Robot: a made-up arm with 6 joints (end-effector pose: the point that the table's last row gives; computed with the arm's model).
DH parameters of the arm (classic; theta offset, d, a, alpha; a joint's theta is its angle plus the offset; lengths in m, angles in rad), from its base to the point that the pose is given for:
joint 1: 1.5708 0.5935 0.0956 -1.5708
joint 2: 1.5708 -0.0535 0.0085 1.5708
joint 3: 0 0.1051 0.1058 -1.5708
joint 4: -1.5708 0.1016 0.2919 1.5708
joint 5: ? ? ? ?
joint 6: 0 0.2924 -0.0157 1.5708
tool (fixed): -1.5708 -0.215 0 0
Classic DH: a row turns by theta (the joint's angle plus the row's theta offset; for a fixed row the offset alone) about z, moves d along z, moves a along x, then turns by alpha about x.
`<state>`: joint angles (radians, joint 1 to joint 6).
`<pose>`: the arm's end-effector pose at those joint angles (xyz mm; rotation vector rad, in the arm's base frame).
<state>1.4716 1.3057 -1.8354 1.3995 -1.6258 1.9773</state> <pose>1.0 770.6 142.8 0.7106 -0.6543 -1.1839</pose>
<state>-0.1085 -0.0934 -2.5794 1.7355 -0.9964 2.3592</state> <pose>750.4 308.3 895.1 -0.7614 -1.4065 2.6396</pose>
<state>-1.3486 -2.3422 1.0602 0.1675 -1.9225 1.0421</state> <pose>-523.9 97.3 1065.6 0.8152 1.1707 -0.4206</pose>
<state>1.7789 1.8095 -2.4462 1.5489 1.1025 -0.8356</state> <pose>-90.3 422.5 536.4 0.1776 2.6874 -1.1265</pose>
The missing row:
joint 5: 0 0.1268 -0.0348 -1.5708
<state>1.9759 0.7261 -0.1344 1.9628 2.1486 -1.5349</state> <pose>-157.3 -94.4 359.0 -1.7216 0.3923 0.3097</pose>
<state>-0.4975 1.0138 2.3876 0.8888 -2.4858 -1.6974</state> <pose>-109.1 444.8 251.7 -1.4663 0.0112 -0.7523</pose>
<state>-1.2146 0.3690 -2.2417 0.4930 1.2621 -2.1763</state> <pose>288.6 -109.3 201.3 -0.1420 -0.1957 0.1729</pose>
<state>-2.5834 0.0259 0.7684 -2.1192 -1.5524 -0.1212</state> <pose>-233.2 -124.7 994.7 -1.7798 0.6007 0.5565</pose>
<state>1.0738 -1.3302 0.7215 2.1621 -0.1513 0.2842</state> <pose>-205.6 -365.1 528.9 -0.8409 -0.8534 1.5213</pose>
